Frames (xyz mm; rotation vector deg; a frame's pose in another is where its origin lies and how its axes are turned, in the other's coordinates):
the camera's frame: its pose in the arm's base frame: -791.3 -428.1 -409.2 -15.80 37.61 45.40
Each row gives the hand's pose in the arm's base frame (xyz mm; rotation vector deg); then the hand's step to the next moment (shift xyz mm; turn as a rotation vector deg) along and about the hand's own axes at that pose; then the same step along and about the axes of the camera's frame.
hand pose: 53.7 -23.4 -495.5 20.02 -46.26 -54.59
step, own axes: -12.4 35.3 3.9 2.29 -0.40 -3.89
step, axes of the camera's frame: 12.8 10.6 33.7 1.53 -4.15 -0.99
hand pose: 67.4 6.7 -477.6 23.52 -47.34 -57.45
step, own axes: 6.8 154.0 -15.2 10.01 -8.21 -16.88
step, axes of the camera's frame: 33.4 -26.4 148.9 5.51 -17.57 -10.65
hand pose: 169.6 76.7 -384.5 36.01 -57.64 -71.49
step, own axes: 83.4 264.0 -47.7 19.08 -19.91 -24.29
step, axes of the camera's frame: -69.8 -135.1 236.2 5.85 -26.95 -24.29
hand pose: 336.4 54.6 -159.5 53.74 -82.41 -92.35
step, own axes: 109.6 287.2 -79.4 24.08 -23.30 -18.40
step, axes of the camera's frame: -239.8 -133.1 159.9 2.78 -22.50 -30.78
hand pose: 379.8 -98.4 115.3 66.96 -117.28 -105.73
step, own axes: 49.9 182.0 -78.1 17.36 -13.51 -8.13
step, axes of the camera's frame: -198.0 -17.7 47.1 0.76 -10.37 -21.02
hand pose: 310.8 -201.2 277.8 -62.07 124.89 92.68
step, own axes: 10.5 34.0 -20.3 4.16 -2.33 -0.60
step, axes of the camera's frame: -40.5 6.1 0.8 0.34 -0.90 -4.71
